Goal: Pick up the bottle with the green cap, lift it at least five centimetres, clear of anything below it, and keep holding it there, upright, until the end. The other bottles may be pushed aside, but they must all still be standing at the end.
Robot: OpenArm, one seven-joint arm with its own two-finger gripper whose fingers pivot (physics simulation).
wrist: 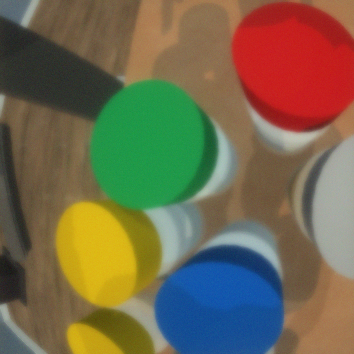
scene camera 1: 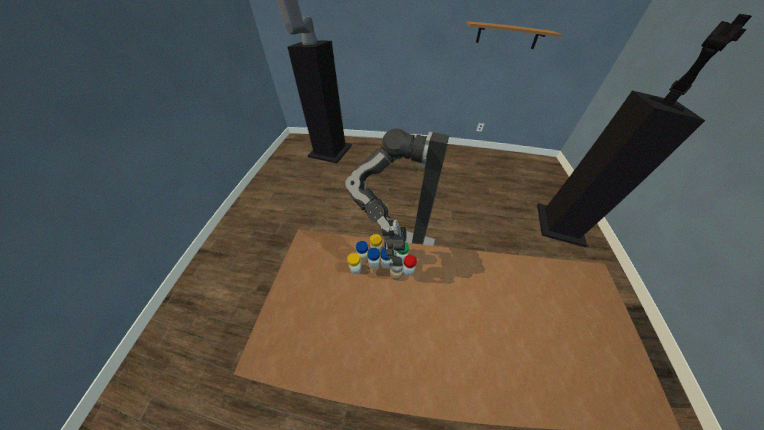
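The bottle with the green cap (scene camera 1: 403, 248) (wrist: 150, 145) stands upright among the other bottles, near the back edge of the table. My gripper (scene camera 1: 396, 253) is open above the cluster, with no bottle between its fingers; in the scene view it partly hides the green-capped bottle. In the wrist view a dark finger part shows at the left edge. A red-capped bottle (scene camera 1: 410, 261) (wrist: 292, 65) stands in front of the green one. A white-capped bottle (scene camera 1: 396, 271) (wrist: 335, 210) is beside it, partly under a finger in the scene view.
In the wrist view a yellow-capped bottle (wrist: 100, 255) is close beside the green one, and a blue-capped bottle (wrist: 220, 305) is near. More blue-capped (scene camera 1: 373, 254) and yellow-capped bottles (scene camera 1: 353, 261) stand left on the table (scene camera 1: 427, 341). The arm's dark post (scene camera 1: 431, 186) rises behind.
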